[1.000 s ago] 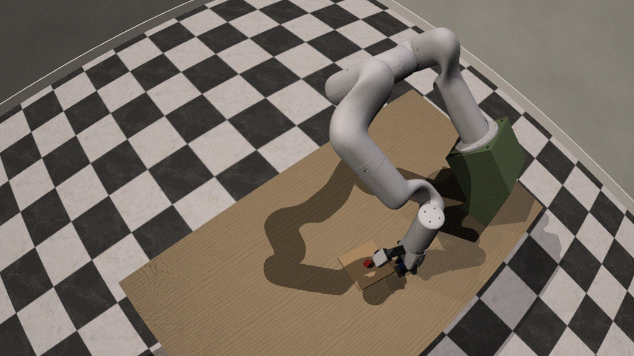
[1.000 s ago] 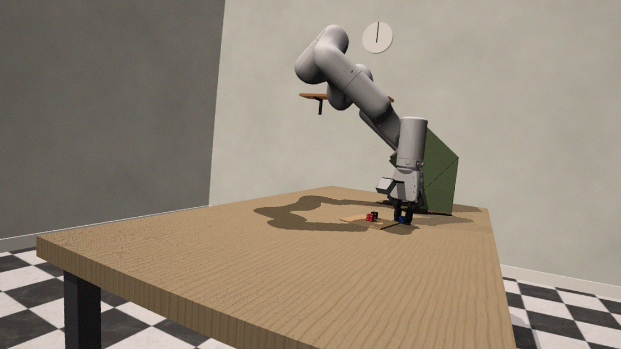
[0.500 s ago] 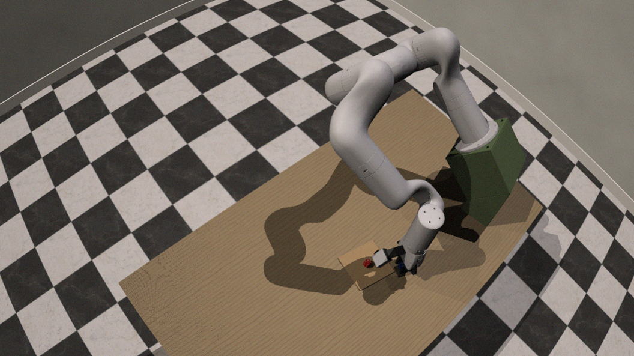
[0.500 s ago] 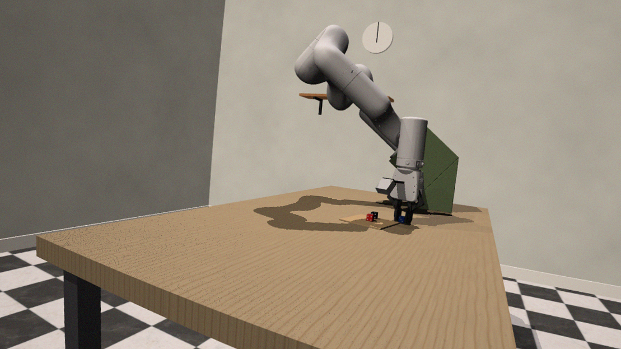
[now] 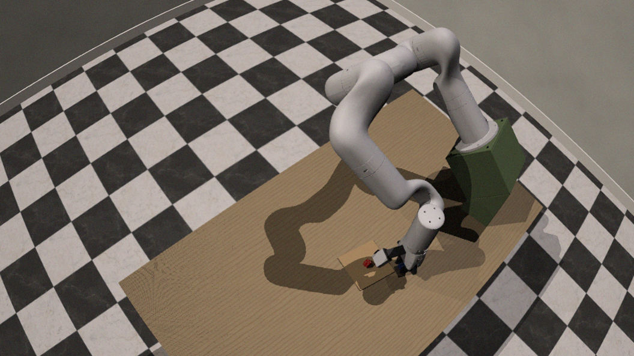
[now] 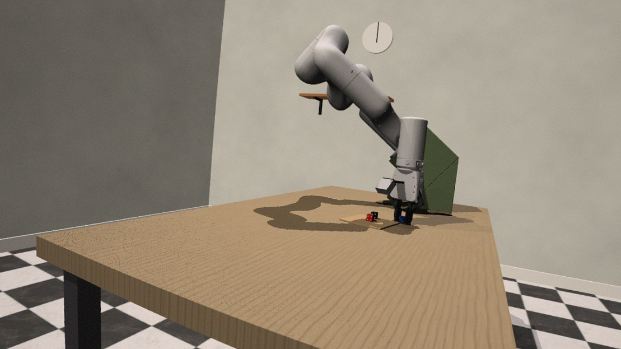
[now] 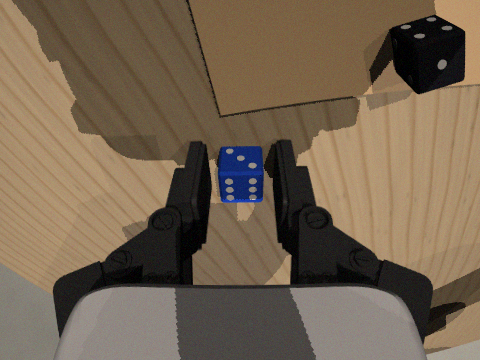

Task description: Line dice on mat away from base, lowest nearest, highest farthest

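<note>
Now: the blue die 10 mm below my hand. From my hand the other things lie so: tan mat: 90 mm to the right, 80 mm ahead, 20 mm below; then red die: 90 mm to the right, 80 mm ahead, 10 mm below; then black die: 90 mm to the right, 30 mm ahead, 10 mm below.
</note>
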